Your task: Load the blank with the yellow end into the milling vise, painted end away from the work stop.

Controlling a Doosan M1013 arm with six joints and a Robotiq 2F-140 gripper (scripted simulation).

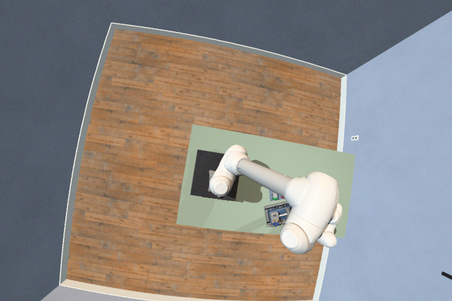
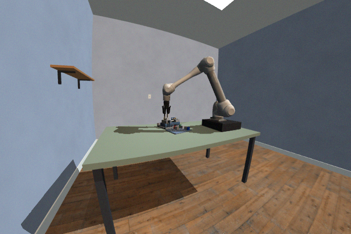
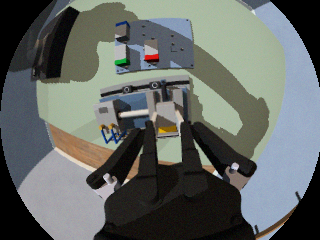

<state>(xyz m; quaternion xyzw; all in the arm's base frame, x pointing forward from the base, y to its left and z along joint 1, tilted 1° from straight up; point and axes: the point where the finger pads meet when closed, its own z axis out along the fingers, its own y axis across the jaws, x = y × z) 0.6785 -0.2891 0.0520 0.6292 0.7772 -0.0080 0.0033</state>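
Now: the blank with yellow end 3 cm below my hand. Round my hand: red-ended blank: 6 cm behind, 17 cm to the left, 12 cm below; then green-ended blank: 15 cm behind, 15 cm to the left, 12 cm below; then blue infeed plate: 6 cm behind, 21 cm to the left, 14 cm below.
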